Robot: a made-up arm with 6 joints.
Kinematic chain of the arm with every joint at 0, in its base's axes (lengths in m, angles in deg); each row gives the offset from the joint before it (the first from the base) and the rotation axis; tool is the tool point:
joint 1: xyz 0 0 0.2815 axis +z
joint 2: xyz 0 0 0 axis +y
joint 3: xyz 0 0 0.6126 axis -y
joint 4: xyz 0 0 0 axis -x
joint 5: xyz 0.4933 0 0 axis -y
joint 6: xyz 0 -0.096 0 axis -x
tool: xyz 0 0 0
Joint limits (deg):
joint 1: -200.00..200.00
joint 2: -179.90..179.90
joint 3: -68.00..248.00
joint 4: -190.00..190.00
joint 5: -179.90..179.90
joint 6: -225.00..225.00
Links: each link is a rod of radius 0.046 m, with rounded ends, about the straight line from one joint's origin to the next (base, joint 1, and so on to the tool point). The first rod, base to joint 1, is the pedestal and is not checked.
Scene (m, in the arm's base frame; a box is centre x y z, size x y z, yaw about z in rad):
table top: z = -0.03
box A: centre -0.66 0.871 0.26 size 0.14 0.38 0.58 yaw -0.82
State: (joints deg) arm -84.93 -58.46 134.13 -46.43 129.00 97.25
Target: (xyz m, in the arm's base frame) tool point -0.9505 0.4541 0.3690
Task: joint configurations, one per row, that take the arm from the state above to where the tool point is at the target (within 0.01 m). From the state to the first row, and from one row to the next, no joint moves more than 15 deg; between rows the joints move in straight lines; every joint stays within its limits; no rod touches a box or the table.
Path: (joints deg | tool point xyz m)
1: -77.36 -45.93 141.89 -52.36 139.18 96.24 | -0.2627 0.9036 0.7158
2: -69.79 -33.41 149.65 -58.30 149.36 95.23 | -0.3355 0.7655 0.8481
3: -62.21 -20.88 157.41 -64.23 159.54 94.21 | -0.3674 0.6076 0.9550
4: -54.64 -8.36 165.17 -70.17 169.72 93.20 | -0.3559 0.4452 1.0329
5: -47.07 4.17 172.93 -76.10 179.90 92.19 | -0.3037 0.2926 1.0800
6: -43.53 -10.45 165.18 -69.50 169.72 93.20 | -0.4554 0.3862 1.0112
7: -39.98 -25.06 157.43 -62.90 159.54 94.21 | -0.6074 0.4523 0.9004
8: -36.44 -39.67 149.68 -56.30 149.36 95.23 | -0.7483 0.4863 0.7517
9: -32.90 -54.29 141.93 -49.70 139.18 96.24 | -0.8662 0.4864 0.5716
10: -29.35 -68.90 134.18 -43.10 129.00 97.25 | -0.9505 0.4541 0.3690

